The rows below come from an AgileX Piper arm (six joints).
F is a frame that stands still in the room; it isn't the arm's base.
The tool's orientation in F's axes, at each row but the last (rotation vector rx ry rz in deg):
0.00, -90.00, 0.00
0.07, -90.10, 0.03
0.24, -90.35, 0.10
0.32, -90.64, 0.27
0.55, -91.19, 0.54
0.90, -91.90, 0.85
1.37, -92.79, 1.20
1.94, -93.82, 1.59
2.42, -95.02, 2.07
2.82, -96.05, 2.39
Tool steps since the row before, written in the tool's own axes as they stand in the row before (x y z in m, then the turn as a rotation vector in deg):
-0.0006, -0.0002, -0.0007, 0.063, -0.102, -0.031
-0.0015, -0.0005, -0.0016, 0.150, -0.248, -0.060
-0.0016, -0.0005, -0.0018, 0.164, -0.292, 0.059
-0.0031, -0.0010, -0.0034, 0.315, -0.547, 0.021
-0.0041, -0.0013, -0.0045, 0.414, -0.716, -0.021
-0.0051, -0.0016, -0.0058, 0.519, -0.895, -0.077
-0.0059, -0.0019, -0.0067, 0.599, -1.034, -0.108
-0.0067, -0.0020, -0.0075, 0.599, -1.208, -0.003
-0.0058, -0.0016, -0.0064, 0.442, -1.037, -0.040
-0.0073, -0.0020, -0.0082, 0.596, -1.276, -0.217
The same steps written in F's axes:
0.0007, -0.0002, -0.0006, 0.031, -0.102, 0.063
0.0016, -0.0005, -0.0015, 0.060, -0.248, 0.150
0.0018, -0.0005, -0.0016, -0.059, -0.292, 0.163
0.0034, -0.0010, -0.0031, -0.021, -0.547, 0.314
0.0046, -0.0012, -0.0040, 0.021, -0.716, 0.414
0.0060, -0.0015, -0.0049, 0.077, -0.894, 0.521
0.0070, -0.0017, -0.0056, 0.108, -1.032, 0.602
0.0080, -0.0017, -0.0062, 0.010, -1.210, 0.595
0.0070, -0.0012, -0.0052, 0.052, -1.036, 0.442
0.0090, -0.0015, -0.0064, 0.225, -1.266, 0.613

